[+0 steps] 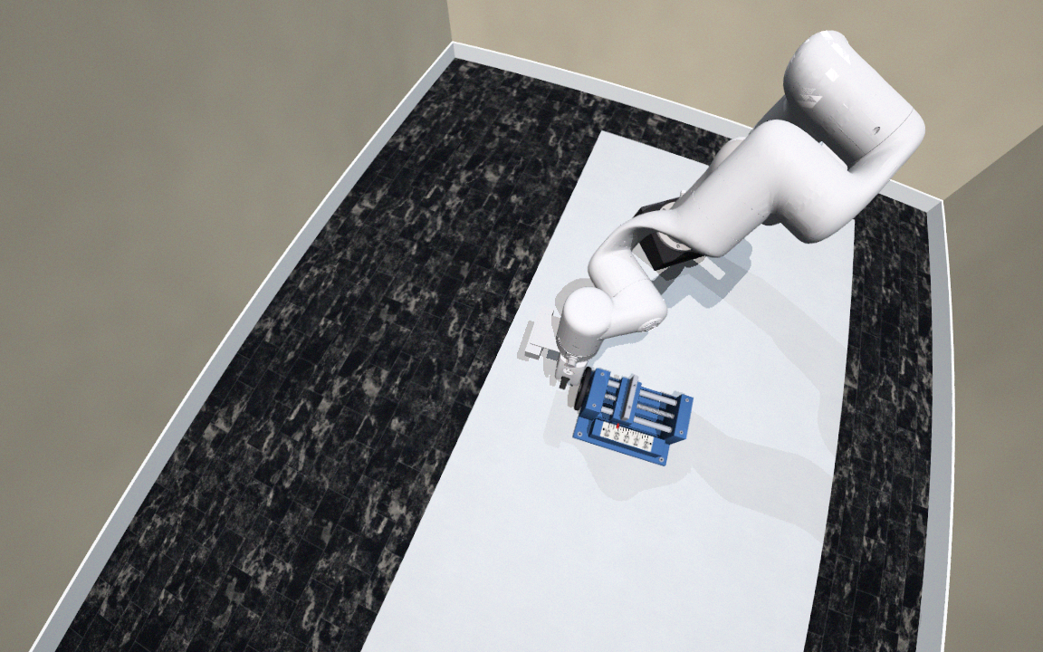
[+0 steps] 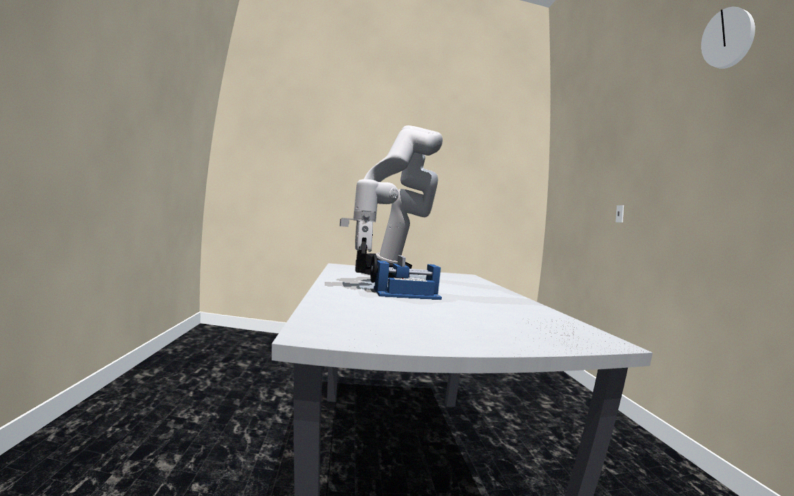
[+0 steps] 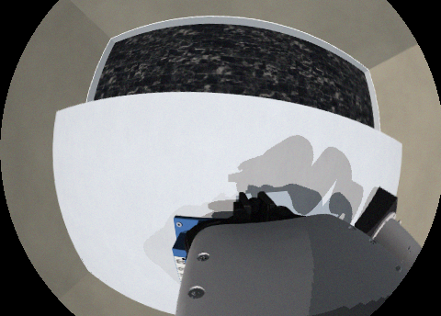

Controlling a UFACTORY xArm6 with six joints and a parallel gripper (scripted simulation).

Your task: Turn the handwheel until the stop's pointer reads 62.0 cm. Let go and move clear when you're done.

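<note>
Right now my hand is 20 mm to the right of the handwheel and 10 mm short of it. Round my hand: stop 130 mm to the left, 60 mm ahead, 10 mm above.
</note>
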